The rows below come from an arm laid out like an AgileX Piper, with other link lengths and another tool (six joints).
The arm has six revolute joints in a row. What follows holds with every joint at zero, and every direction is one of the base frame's.
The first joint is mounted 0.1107 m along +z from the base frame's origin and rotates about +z.
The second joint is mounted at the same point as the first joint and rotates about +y.
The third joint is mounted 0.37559 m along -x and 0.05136 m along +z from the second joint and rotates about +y.
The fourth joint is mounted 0.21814 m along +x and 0.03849 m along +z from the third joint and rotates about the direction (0.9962, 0, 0.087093).
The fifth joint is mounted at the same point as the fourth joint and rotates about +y.
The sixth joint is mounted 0.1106 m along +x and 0.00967 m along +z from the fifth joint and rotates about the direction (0.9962, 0, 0.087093).
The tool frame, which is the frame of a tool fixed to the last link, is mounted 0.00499 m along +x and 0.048 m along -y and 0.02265 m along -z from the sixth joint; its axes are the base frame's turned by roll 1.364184, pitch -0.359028 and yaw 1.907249 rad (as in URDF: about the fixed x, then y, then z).
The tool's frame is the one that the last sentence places.
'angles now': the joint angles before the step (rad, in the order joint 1, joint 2, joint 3, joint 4, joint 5, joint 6). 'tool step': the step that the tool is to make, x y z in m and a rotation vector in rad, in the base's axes. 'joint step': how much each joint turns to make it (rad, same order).
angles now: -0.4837, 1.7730, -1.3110, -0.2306, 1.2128, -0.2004
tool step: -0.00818, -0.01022, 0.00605, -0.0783, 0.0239, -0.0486
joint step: -0.0165, 0.0000, 0.0009, -0.0860, -0.0001, 0.0658
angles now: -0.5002, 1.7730, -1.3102, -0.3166, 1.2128, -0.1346
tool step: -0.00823, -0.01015, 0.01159, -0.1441, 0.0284, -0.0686
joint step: -0.0039, 0.0000, 0.0018, -0.1518, 0.0000, 0.1290
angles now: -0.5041, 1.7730, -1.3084, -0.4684, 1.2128, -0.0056
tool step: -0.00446, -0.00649, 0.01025, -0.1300, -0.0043, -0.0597
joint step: 0.0000, 0.0000, -0.0002, -0.1263, -0.0082, 0.1250
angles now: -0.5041, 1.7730, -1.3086, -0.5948, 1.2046, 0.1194
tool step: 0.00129, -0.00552, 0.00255, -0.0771, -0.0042, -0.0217
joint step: 0.0000, 0.0112, 0.0000, -0.0789, -0.0155, 0.0717
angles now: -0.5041, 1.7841, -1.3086, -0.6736, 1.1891, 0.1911
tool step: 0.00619, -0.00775, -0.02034, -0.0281, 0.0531, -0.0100
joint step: -0.0023, 0.0540, 0.0359, -0.0667, -0.0251, 0.0633
